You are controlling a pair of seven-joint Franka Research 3 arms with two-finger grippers.
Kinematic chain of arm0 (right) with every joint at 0, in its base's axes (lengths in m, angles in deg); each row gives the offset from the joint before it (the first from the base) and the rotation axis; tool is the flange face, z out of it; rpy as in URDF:
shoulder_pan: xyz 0 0 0.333 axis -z
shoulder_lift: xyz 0 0 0 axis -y
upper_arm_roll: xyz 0 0 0.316 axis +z
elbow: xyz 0.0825 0 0 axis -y
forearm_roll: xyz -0.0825 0 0.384 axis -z
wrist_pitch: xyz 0 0 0 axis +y
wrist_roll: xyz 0.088 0 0 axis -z
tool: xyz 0 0 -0.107 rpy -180 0 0
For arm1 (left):
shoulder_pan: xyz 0 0 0.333 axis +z
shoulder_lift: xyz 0 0 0 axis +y
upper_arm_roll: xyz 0 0 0.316 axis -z
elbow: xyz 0.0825 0 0 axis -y
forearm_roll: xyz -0.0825 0 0.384 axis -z
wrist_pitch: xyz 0 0 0 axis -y
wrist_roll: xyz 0.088 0 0 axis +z
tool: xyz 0 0 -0.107 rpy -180 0 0
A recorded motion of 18 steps. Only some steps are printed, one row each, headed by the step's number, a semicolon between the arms.
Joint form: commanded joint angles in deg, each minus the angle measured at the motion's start. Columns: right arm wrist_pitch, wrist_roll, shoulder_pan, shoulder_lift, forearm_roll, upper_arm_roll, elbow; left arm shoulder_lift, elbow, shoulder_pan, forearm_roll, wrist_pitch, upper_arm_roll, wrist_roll.
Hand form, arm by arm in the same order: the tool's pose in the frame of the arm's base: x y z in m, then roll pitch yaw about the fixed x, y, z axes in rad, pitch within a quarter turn. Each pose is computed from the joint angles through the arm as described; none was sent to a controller.
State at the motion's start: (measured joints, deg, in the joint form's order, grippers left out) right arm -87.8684 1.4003 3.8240 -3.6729 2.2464 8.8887 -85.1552; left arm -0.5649 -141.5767 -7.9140 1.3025 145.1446 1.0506 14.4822
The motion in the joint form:
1: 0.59 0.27 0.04 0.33 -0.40 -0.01 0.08; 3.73 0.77 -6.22 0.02 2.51 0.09 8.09
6: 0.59 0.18 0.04 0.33 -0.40 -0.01 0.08; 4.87 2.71 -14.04 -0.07 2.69 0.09 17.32
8: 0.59 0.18 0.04 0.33 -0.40 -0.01 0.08; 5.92 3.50 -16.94 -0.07 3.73 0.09 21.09
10: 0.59 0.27 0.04 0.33 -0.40 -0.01 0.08; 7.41 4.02 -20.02 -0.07 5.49 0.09 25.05
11: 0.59 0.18 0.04 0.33 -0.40 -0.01 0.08; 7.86 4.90 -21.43 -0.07 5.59 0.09 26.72
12: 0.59 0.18 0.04 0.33 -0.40 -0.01 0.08; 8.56 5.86 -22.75 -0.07 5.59 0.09 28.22
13: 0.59 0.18 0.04 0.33 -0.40 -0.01 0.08; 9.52 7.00 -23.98 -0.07 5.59 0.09 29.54
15: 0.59 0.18 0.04 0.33 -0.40 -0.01 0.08; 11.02 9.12 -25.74 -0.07 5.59 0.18 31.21
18: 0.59 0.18 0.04 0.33 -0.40 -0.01 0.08; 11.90 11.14 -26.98 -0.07 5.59 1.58 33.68
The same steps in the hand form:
1: 0.5664 0.0433 0.6284 3.1178 0.0185 0.0568; 0.4700 -0.1280 0.2808 3.1034 -0.0536 0.1476
6: 0.5664 0.0433 0.6284 3.1179 0.0185 0.0583; 0.4588 -0.1953 0.2845 3.0865 -0.0614 0.1715
8: 0.5664 0.0433 0.6284 3.1179 0.0185 0.0583; 0.4536 -0.2207 0.2825 3.0743 -0.0686 0.1875
10: 0.5664 0.0433 0.6284 3.1178 0.0185 0.0568; 0.4453 -0.2471 0.2759 3.0608 -0.0742 0.2040
11: 0.5664 0.0433 0.6284 3.1179 0.0185 0.0583; 0.4436 -0.2606 0.2781 3.0523 -0.0786 0.2090
12: 0.5664 0.0433 0.6284 3.1179 0.0185 0.0583; 0.4420 -0.2736 0.2783 3.0469 -0.0793 0.2124
13: 0.5664 0.0433 0.6284 3.1179 0.0185 0.0583; 0.4412 -0.2863 0.2774 3.0427 -0.0791 0.2142
15: 0.5664 0.0433 0.6284 3.1179 0.0185 0.0583; 0.4413 -0.3071 0.2782 3.0319 -0.0830 0.2119
18: 0.5664 0.0433 0.6284 3.1179 0.0185 0.0583; 0.4358 -0.3340 0.2841 3.0098 -0.0873 0.2110

